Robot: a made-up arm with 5 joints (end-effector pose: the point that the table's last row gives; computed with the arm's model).
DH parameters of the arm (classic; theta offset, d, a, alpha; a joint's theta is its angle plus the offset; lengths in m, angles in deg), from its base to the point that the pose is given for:
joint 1: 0 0.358 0 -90
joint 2: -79.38 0 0.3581 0
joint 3: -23.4 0 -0.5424 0
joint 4: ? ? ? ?
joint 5: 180 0.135 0 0
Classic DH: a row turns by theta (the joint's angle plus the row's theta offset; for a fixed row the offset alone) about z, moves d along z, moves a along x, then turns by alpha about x.
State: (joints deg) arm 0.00 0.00 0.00 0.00 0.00
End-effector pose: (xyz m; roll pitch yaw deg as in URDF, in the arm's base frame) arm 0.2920 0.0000 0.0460 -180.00 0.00 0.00
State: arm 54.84 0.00 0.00 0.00 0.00
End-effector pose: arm 0.1681 0.2387 0.0460 -180.00 0.00 54.84
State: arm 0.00 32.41 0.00 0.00 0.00
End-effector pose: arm 0.0793 0.0000 -0.0619 -180.00 32.41 0.00
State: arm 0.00 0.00 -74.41 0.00 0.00
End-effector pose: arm 0.7663 0.0000 0.7492 -180.00 -74.41 0.00
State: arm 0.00 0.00 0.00 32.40 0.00
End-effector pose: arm 0.2031 0.0000 0.0102 -180.00 32.40 0.00
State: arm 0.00 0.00 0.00 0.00 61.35
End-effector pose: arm 0.2920 0.0000 0.0460 -180.00 0.00 -61.35
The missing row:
joint 4: -77.22 0 -0.106 90
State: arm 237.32 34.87 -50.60 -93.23 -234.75
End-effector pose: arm -0.3280 -0.5113 0.2765 -67.18 33.08 160.25
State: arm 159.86 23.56 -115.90 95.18 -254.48
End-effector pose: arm -0.7736 0.2837 0.6556 177.26 -0.76 54.36
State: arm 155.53 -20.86 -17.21 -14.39 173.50
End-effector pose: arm -0.4811 0.2190 0.3697 -171.62 51.98 -13.88
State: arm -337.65 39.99 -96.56 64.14 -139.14
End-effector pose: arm 0.8061 0.3314 0.2462 -175.03 -5.72 161.24
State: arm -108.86 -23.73 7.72 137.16 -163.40
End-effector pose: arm -0.0031 -0.0091 0.2105 -25.30 -55.10 -78.90
